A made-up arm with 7 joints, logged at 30 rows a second.
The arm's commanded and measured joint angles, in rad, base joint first. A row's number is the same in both.
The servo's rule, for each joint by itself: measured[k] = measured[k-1] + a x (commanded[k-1-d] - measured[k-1]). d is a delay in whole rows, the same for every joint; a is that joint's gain. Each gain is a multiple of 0.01, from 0.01 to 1. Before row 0 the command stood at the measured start. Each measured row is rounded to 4 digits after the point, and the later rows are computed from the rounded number. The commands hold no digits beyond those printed.
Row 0, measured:
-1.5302, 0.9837, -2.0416, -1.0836, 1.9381, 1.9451, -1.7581
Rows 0 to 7, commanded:
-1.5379, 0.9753, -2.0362, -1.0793, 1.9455, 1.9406, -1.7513
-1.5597, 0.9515, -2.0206, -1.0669, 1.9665, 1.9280, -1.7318
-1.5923, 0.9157, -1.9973, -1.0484, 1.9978, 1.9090, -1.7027
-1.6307, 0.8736, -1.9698, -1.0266, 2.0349, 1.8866, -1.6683
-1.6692, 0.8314, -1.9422, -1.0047, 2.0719, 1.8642, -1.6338
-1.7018, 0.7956, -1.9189, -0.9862, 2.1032, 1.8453, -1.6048
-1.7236, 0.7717, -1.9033, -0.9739, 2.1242, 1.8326, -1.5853
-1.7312, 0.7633, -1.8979, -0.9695, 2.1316, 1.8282, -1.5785
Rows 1 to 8, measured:
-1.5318, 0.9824, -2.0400, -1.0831, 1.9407, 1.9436, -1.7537
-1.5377, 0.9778, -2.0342, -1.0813, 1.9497, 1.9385, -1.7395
-1.5492, 0.9685, -2.0231, -1.0777, 1.9665, 1.9288, -1.7156
-1.5663, 0.9543, -2.0071, -1.0721, 1.9904, 1.9149, -1.6849
-1.5879, 0.9359, -1.9876, -1.0647, 2.0189, 1.8982, -1.6517
-1.6118, 0.9149, -1.9670, -1.0561, 2.0484, 1.8807, -1.6212
-1.6353, 0.8934, -1.9479, -1.0471, 2.0749, 1.8648, -1.5979
-1.6554, 0.8739, -1.9329, -1.0386, 2.0947, 1.8527, -1.5853
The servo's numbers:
d 0
a 0.21 0.15 0.30 0.11 0.35 0.33 0.65

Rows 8 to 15, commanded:
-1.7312, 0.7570, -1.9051, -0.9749, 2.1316, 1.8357, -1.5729
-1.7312, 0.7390, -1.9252, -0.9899, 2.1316, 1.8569, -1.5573
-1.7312, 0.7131, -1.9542, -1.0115, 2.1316, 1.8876, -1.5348
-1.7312, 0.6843, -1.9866, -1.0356, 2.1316, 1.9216, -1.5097
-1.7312, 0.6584, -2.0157, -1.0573, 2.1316, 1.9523, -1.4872
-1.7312, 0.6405, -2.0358, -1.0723, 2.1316, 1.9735, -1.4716
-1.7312, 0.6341, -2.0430, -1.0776, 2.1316, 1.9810, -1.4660
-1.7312, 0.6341, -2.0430, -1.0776, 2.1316, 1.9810, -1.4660
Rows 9 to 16, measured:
-1.6713, 0.8564, -1.9246, -1.0316, 2.1076, 1.8471, -1.5772
-1.6839, 0.8388, -1.9248, -1.0270, 2.1160, 1.8503, -1.5643
-1.6938, 0.8199, -1.9336, -1.0253, 2.1215, 1.8626, -1.5451
-1.7017, 0.7996, -1.9495, -1.0264, 2.1250, 1.8821, -1.5221
-1.7079, 0.7784, -1.9694, -1.0298, 2.1273, 1.9053, -1.4994
-1.7128, 0.7577, -1.9893, -1.0345, 2.1288, 1.9278, -1.4813
-1.7167, 0.7392, -2.0054, -1.0392, 2.1298, 1.9454, -1.4714
-1.7197, 0.7234, -2.0167, -1.0434, 2.1304, 1.9571, -1.4679

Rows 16 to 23, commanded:
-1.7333, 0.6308, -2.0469, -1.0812, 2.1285, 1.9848, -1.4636
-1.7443, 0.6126, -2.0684, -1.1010, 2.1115, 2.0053, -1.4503
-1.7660, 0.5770, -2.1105, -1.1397, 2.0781, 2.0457, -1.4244
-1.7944, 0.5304, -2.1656, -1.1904, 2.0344, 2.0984, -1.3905
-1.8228, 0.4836, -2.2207, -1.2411, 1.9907, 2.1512, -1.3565
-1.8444, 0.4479, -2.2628, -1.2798, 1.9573, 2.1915, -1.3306
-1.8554, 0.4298, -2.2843, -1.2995, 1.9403, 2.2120, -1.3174
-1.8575, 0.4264, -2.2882, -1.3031, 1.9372, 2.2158, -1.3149
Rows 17 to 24, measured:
-1.7226, 0.7095, -2.0258, -1.0476, 2.1297, 1.9662, -1.4651
-1.7272, 0.6950, -2.0386, -1.0535, 2.1233, 1.9791, -1.4555
-1.7353, 0.6773, -2.0602, -1.0630, 2.1075, 2.0011, -1.4353
-1.7477, 0.6553, -2.0918, -1.0770, 2.0819, 2.0332, -1.4062
-1.7635, 0.6295, -2.1305, -1.0951, 2.0500, 2.0721, -1.3739
-1.7805, 0.6023, -2.1702, -1.1154, 2.0176, 2.1115, -1.3458
-1.7962, 0.5764, -2.2044, -1.1357, 1.9905, 2.1447, -1.3273
-1.8091, 0.5539, -2.2295, -1.1541, 1.9718, 2.1682, -1.3192

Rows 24 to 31, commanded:
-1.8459, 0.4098, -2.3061, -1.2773, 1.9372, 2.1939, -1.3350
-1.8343, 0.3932, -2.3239, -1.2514, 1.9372, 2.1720, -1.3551
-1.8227, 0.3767, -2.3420, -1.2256, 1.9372, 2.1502, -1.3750
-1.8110, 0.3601, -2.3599, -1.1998, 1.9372, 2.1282, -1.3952
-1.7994, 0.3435, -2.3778, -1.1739, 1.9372, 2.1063, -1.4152
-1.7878, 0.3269, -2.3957, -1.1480, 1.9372, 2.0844, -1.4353
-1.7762, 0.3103, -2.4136, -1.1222, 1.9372, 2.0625, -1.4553
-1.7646, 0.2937, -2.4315, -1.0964, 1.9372, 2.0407, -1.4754
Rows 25 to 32, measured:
-1.8168, 0.5323, -2.2525, -1.1677, 1.9597, 2.1767, -1.3295
-1.8205, 0.5114, -2.2739, -1.1769, 1.9518, 2.1751, -1.3461
-1.8210, 0.4912, -2.2943, -1.1823, 1.9467, 2.1669, -1.3649
-1.8189, 0.4715, -2.3140, -1.1842, 1.9434, 2.1541, -1.3846
-1.8148, 0.4523, -2.3331, -1.1831, 1.9412, 2.1383, -1.4045
-1.8091, 0.4335, -2.3519, -1.1792, 1.9398, 2.1205, -1.4245
-1.8022, 0.4150, -2.3704, -1.1729, 1.9389, 2.1014, -1.4445
-1.7943, 0.3968, -2.3887, -1.1645, 1.9383, 2.0814, -1.4646

